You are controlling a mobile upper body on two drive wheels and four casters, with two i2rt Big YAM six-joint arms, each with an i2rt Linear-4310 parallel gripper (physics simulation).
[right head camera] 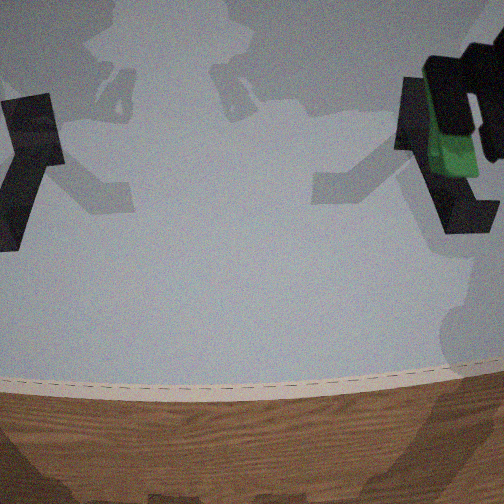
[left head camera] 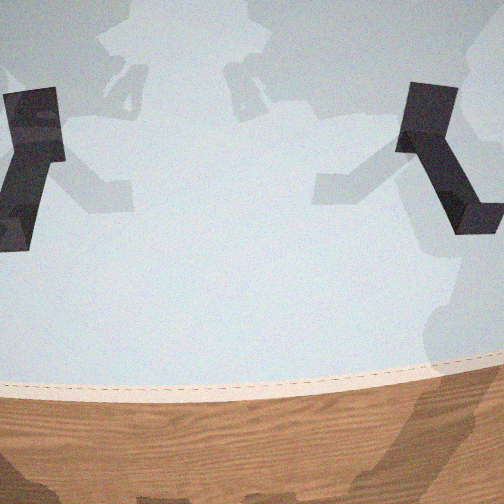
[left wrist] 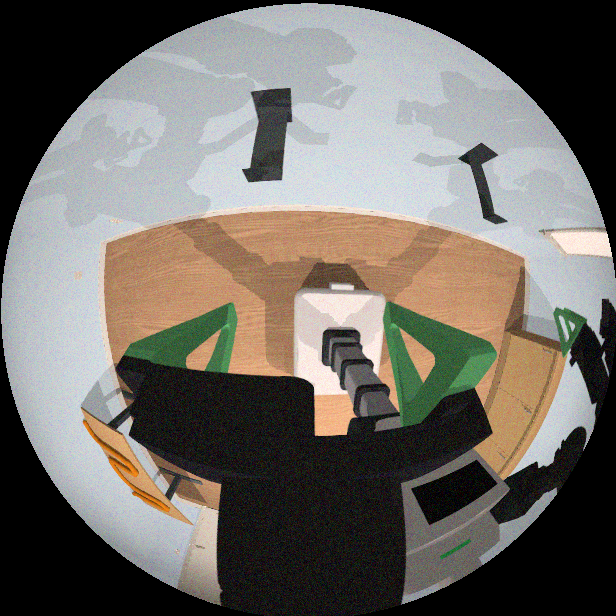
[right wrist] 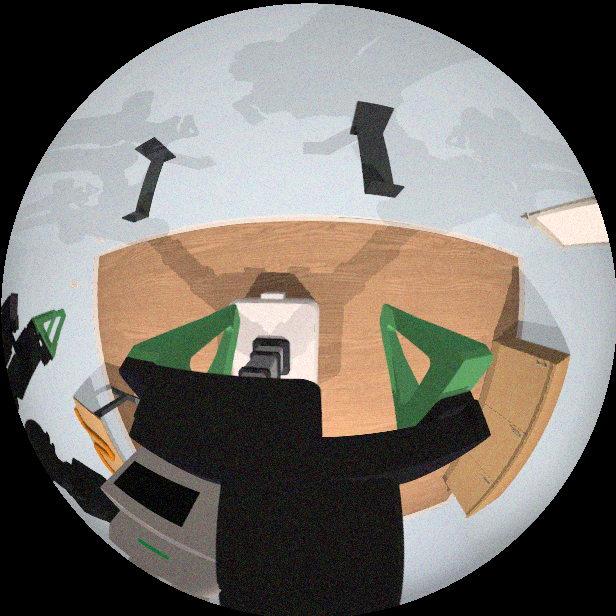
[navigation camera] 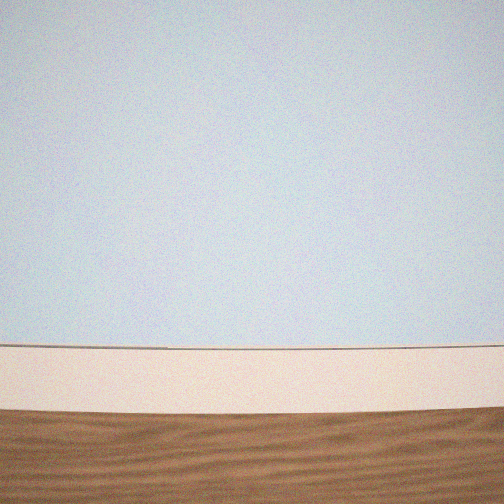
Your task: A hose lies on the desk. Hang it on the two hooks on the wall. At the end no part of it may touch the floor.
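Two dark hooks are fixed to the pale wall above the wooden desk, the left hook and the right hook. Both hooks are bare. I see no hose in any view, neither on the desk nor on the hooks. My right gripper is open and empty; in the right head view it overlaps the right hook, but in the right wrist view its green fingers stand well back from the wall over the desk. My left gripper is open and empty over the desk.
A white block with a grey ribbed column, apparently my own body, stands between the arms. A cardboard box stands beside the desk at the right. A brown board with orange marks lies at the left. My grey base is below.
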